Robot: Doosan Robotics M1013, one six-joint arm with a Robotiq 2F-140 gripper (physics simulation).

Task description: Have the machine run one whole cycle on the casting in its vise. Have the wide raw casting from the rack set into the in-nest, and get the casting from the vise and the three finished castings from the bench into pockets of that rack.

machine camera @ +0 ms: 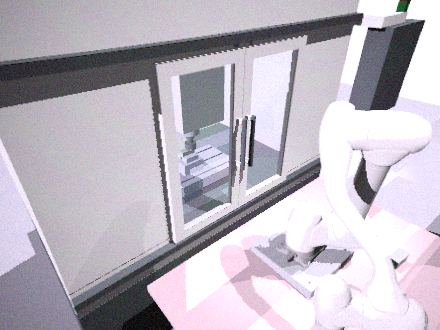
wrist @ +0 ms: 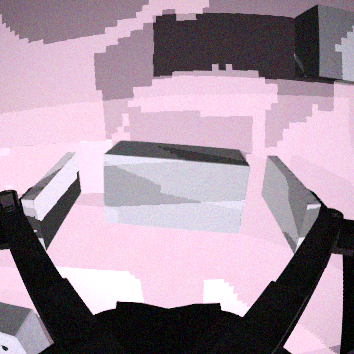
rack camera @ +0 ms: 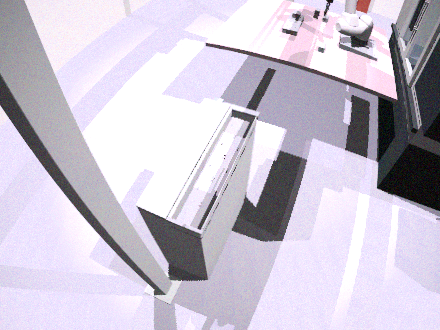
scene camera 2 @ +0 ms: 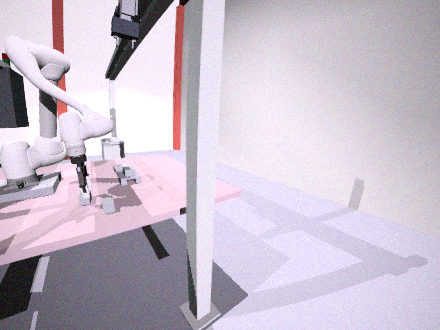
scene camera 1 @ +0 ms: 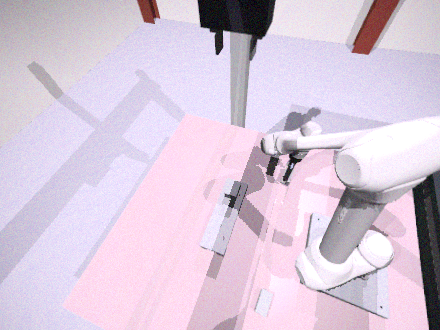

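Seen in the pictures: gripper, between the fingertips: (wrist: pixel 170 173) (rack camera: pixel 324 16) (scene camera 2: pixel 87 192) (scene camera 1: pixel 285 173); arm's base, origin of its link: (machine camera: pixel 300 249) (rack camera: pixel 359 41) (scene camera 2: pixel 24 183).
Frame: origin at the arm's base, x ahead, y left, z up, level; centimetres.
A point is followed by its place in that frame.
Observation:
My gripper (scene camera 1: pixel 285 179) {z 0.5, x 34.6, y -40.1 cm} (scene camera 2: pixel 85 191) {z 0.5, x 34.6, y -40.1 cm} (wrist: pixel 170 173) {z 0.5, x 34.6, y -40.1 cm} is open, low over the bench. Its fingers stand on either side of a grey finished casting (scene camera 2: pixel 84 199) {z -1.3, x 32.2, y -44.9 cm} (wrist: pixel 175 187) {z 0.5, x 33.5, y -40.2 cm}, with gaps on both sides in the wrist view. A second casting (scene camera 1: pixel 272 166) (scene camera 2: pixel 108 204) {z 0.1, x 41.5, y -60.9 cm} (wrist: pixel 332 45) {z 0.5, x 42.3, y -52.2 cm} lies close by. A third casting (scene camera 1: pixel 264 302) {z 0.5, x 36.3, y 31.1 cm} (rack camera: pixel 321 49) {z -1.5, x 36.9, y 36.2 cm} lies farther along the bench. The nest fixture (scene camera 1: pixel 215 230) {z 0.5, x 67.4, y 5.6 cm} (rack camera: pixel 291 27) {z 0.5, x 65.7, y 10.2 cm} stands on the bench. The rack (rack camera: pixel 225 215) {z -30.2, x 75.2, y 185.8 cm} is a long open-topped box; its pocket contents are unclear. The vise (machine camera: pixel 192 162) shows through glass; its casting is hard to make out.
The machine doors (machine camera: pixel 243 140) {z 48.6, x -41.0, y -0.4 cm} are closed. The robot's base plate (scene camera 1: pixel 372 295) {z -0.7, x -10.6, y 14.5 cm} (machine camera: pixel 300 280) {z 0.7, x 10.3, y -16.8 cm} is on the pink bench (scene camera 1: pixel 150 200) {z -4.5, x 113.2, y -3.1 cm}. An overhead gantry head (scene camera 1: pixel 237 17) {z 96.7, x 62.4, y -16.2 cm} (scene camera 2: pixel 125 25) {z 99.2, x 62.8, y -23.3 cm} hangs above. A pale post (scene camera 2: pixel 204 150) {z 28.2, x 73.9, y -93.4 cm} (rack camera: pixel 85 150) {z 64.4, x 99.7, y 225.6 cm} stands off the bench.

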